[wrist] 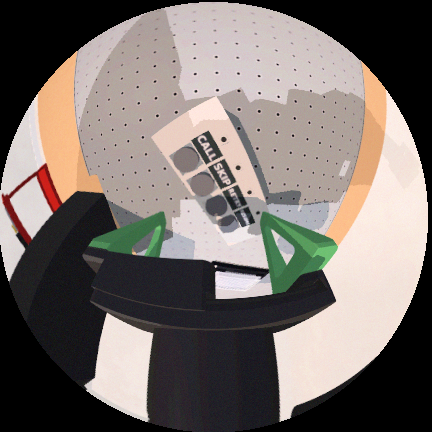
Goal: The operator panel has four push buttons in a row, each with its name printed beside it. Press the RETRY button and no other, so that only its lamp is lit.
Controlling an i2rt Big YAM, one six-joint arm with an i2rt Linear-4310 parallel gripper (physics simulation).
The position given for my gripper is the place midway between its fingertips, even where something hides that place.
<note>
In view: my gripper [212, 216], an operator panel [206, 127] and a grey perforated board [298, 112].
</note>
